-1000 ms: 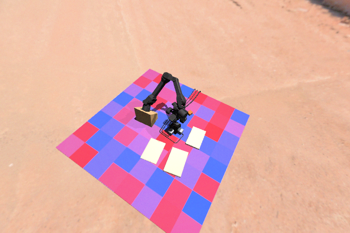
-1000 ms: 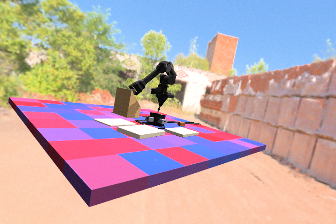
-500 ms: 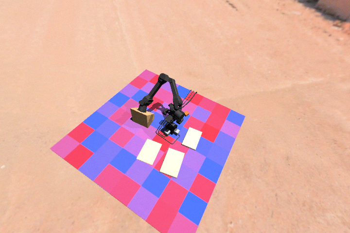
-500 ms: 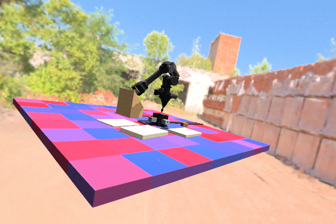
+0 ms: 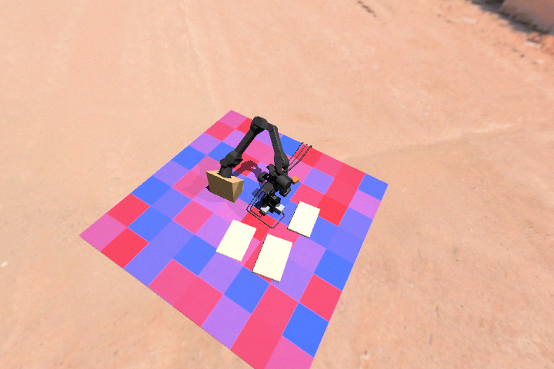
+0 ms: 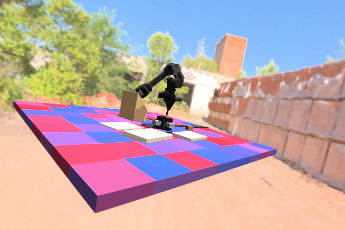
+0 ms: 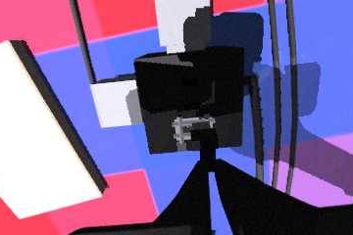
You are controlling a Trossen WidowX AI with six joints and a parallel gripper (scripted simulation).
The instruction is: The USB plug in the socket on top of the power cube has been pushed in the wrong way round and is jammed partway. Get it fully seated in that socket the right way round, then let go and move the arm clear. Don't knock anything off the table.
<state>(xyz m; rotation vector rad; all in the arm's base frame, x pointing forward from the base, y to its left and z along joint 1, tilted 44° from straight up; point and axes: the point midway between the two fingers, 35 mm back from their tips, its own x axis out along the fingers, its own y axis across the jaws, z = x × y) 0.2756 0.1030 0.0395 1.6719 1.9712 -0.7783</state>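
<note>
The silver USB socket lies 5 cm below my gripper tip. From my gripper tip the other things lie so: dark USB plug: 2 cm below, 1 cm to the right; small orange block: 23 cm to the left, 11 cm below, 1 cm ahead.
</note>
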